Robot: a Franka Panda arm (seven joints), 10 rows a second.
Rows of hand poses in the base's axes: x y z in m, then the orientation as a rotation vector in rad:
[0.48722 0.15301 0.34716 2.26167 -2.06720 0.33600]
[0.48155 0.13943 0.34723 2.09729 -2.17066 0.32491]
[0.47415 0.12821 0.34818 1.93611 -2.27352 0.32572]
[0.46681 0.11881 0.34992 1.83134 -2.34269 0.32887]
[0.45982 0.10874 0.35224 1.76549 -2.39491 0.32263]
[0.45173 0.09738 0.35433 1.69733 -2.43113 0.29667]
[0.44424 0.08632 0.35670 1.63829 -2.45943 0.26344]
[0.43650 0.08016 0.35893 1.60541 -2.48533 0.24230]
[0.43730 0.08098 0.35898 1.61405 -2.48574 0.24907]
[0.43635 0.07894 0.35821 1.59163 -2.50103 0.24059]
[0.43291 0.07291 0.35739 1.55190 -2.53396 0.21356]
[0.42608 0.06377 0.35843 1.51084 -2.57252 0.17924]
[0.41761 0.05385 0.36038 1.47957 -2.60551 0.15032]
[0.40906 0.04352 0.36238 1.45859 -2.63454 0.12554]
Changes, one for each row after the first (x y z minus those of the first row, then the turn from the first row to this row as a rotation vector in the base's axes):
[-0.00567 -0.01358 0.00007 -0.02447 0.02224 -0.12771]
[-0.01307 -0.02480 0.00102 -0.04347 0.02908 -0.25477]
[-0.02041 -0.03420 0.00276 -0.05079 0.02656 -0.33849]
[-0.02740 -0.04427 0.00508 -0.04478 0.02312 -0.39427]
[-0.03549 -0.05563 0.00717 -0.04111 0.03871 -0.44715]
[-0.04298 -0.06669 0.00954 -0.03445 0.05887 -0.49265]
[-0.05072 -0.07285 0.01177 -0.02232 0.06532 -0.52108]
[-0.04992 -0.07203 0.01182 -0.02124 0.05889 -0.51565]
[-0.05087 -0.07407 0.01105 -0.01669 0.06116 -0.53403]
[-0.05431 -0.08010 0.01023 0.00062 0.06793 -0.56863]
[-0.06114 -0.08924 0.01127 0.02507 0.07487 -0.60557]
[-0.06961 -0.09916 0.01322 0.04798 0.07878 -0.63443]
[-0.07816 -0.10949 0.01522 0.07069 0.07961 -0.65546]

